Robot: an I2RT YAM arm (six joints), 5 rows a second.
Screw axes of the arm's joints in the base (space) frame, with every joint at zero. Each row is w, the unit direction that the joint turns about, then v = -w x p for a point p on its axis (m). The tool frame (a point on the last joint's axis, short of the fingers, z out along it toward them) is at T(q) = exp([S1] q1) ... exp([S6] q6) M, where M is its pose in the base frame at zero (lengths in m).
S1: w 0 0 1 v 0 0 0
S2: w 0 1 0 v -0.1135 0 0.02
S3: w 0 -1 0 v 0.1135 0 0.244
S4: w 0 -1 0 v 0.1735 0 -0.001
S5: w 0 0 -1 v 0 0.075 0
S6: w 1 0 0 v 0 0.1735 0
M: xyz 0.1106 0 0.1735 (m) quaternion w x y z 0.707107 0 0.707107 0
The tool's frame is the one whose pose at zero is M.
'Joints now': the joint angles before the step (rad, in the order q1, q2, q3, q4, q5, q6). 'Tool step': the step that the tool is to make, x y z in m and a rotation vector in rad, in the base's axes. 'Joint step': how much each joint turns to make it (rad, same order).
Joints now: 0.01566 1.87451 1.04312 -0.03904 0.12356 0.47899
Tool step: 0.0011 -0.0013 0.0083 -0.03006 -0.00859 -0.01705
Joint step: -0.00033 -0.01473 0.01550 -0.02113 0.03383 -0.00689
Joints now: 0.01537 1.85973 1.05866 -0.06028 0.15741 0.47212
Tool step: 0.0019 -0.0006 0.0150 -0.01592 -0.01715 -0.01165
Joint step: 0.00019 -0.02538 0.02919 -0.03737 0.01998 -0.00176
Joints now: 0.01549 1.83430 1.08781 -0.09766 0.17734 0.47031
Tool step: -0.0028 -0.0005 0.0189 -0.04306 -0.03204 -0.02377
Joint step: 0.00344 -0.04713 0.01190 -0.02579 0.05052 -0.00967
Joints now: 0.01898 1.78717 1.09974 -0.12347 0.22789 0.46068
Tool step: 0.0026 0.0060 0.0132 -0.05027 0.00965 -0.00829
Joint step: 0.02066 -0.00860 0.04750 -0.06376 0.05621 -0.01366
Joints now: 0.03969 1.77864 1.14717 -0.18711 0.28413 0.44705
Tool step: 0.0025 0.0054 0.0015 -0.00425 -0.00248 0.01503
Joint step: 0.01401 0.00661 0.01346 -0.00347 0.00248 -0.00389
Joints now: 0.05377 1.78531 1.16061 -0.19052 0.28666 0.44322
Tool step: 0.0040 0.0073 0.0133 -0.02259 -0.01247 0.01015
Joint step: 0.02030 -0.00429 0.04593 -0.03652 0.02389 -0.00919
